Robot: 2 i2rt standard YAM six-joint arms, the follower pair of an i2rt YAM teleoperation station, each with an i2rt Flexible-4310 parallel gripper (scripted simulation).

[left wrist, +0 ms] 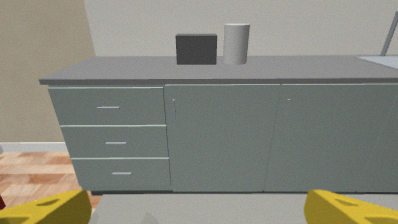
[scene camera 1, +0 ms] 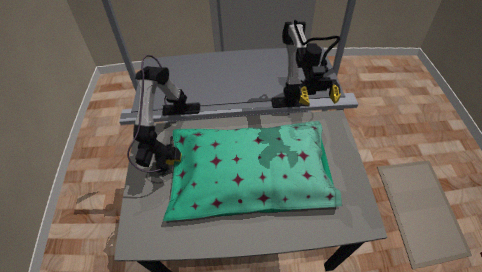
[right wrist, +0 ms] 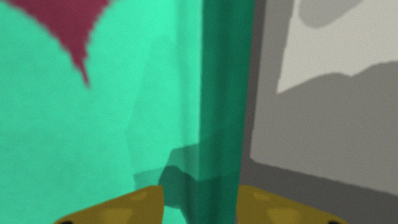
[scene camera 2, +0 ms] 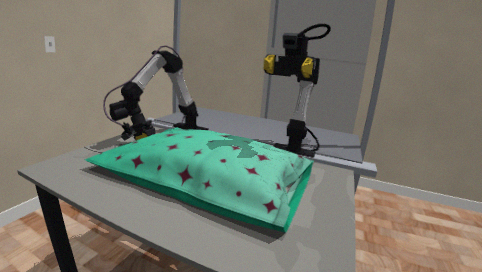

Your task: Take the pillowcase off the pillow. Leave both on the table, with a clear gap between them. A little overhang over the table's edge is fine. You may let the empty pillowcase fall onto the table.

Labels:
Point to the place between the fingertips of my left gripper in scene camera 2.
At 285, 66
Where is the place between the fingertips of my left gripper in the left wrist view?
197, 199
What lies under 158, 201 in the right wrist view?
My right gripper.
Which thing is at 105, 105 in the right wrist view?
A green pillowcase.

